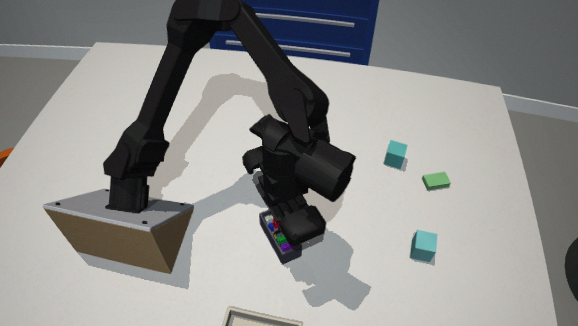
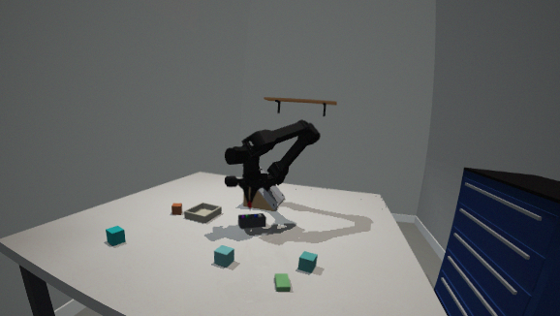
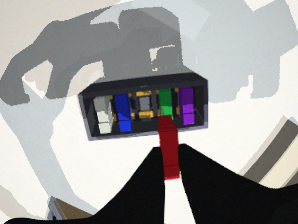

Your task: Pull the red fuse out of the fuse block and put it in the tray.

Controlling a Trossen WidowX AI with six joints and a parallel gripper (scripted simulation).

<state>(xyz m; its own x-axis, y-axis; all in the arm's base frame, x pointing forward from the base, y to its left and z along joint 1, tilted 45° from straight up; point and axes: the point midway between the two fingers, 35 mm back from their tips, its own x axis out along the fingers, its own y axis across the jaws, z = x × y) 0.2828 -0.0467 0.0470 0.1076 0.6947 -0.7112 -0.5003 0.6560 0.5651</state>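
The grey tray lies 30 mm behind my gripper tip, 210 mm to the right of it and 90 mm below it. Round my gripper tip: red fuse: 10 mm below; then orange cube: 320 mm to the right, 80 mm below; then green block: 340 mm ahead, 180 mm to the left, 90 mm below.
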